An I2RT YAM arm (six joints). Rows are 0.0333 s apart.
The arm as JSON. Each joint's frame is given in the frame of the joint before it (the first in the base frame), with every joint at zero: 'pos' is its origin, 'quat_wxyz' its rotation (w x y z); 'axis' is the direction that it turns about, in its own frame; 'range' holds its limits. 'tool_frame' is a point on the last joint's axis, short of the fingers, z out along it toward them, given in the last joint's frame.
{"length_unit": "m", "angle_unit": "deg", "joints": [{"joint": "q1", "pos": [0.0, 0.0, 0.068], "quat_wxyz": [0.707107, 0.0, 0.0, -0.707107], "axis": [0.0, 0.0, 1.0], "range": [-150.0, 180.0]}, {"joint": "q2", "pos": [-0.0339, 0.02, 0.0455], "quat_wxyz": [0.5, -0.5, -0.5, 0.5], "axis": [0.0, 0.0, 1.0], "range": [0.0, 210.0]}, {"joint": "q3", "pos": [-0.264, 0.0, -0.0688], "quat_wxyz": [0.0, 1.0, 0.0, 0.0], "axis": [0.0, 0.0, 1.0], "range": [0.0, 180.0]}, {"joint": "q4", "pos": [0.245, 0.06, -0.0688], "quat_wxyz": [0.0, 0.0, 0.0, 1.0], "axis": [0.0, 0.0, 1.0], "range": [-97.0, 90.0]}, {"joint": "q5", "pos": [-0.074, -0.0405, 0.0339], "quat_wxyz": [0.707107, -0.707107, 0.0, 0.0], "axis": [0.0, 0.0, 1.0], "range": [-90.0, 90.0]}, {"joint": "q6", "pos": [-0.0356, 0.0, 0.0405], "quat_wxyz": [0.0, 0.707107, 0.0, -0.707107], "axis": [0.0, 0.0, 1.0], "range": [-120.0, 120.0]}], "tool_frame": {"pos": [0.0, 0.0, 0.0], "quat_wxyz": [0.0, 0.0, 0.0, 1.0]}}
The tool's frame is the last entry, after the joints.
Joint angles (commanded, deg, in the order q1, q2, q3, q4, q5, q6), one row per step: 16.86, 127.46, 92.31, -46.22, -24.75, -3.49; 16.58, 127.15, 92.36, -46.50, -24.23, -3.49; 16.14, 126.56, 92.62, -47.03, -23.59, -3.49; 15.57, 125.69, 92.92, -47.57, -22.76, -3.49; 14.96, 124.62, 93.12, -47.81, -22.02, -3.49; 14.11, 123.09, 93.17, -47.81, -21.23, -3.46; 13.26, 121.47, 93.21, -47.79, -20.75, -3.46; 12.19, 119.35, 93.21, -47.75, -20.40, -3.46; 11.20, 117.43, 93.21, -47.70, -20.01, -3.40; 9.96, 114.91, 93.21, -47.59, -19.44, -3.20
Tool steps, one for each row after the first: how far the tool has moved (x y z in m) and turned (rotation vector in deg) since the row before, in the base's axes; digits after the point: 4 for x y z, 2 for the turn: 0.0004, -0.0024, 0.0022, -0.47, -0.22, -0.36; 0.0009, -0.0036, 0.0051, -0.52, -0.49, -0.54; 0.0011, -0.0046, 0.0072, -0.62, -0.83, -0.70; 0.0011, -0.0049, 0.0083, -0.43, -1.19, -0.74; 0.0010, -0.0068, 0.0110, -0.35, -1.71, -1.03; 0.0005, -0.0067, 0.0116, -0.06, -1.74, -0.96; -0.0002, -0.0084, 0.0150, 0.15, -2.18, -1.16; -0.0008, -0.0079, 0.0135, 0.05, -1.98, -1.16; -0.0019, -0.0100, 0.0176, 0.00, -2.61, -1.61
